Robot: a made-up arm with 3 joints.
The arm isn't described. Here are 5 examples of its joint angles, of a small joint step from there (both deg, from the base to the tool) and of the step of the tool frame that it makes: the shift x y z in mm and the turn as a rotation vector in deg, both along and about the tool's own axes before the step.
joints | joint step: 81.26 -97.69 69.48 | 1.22 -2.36 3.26
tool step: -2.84 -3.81 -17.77 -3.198 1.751 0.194
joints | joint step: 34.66 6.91 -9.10 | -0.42 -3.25 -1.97
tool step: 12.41 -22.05 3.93 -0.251 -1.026 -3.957
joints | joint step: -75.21 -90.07 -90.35 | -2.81 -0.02 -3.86
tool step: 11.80 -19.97 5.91 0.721 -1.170 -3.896
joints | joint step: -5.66 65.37 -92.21 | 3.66 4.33 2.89
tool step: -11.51 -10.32 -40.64 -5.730 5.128 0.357
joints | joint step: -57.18 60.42 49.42 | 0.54 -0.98 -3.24
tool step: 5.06 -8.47 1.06 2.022 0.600 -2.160
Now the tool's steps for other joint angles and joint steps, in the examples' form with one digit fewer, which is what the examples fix.
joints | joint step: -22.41 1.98 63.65 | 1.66 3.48 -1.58
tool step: -2.3 11.4 21.6 0.83 -3.35 1.57
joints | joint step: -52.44 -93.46 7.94 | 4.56 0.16 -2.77
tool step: 5.4 -6.6 35.3 3.53 -4.64 -1.70
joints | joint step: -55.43 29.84 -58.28 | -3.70 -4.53 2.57
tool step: 14.5 -8.4 26.7 -0.68 -5.02 -1.70
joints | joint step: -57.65 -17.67 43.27 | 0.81 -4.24 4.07
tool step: -2.9 -7.4 -29.6 -5.63 2.71 0.16
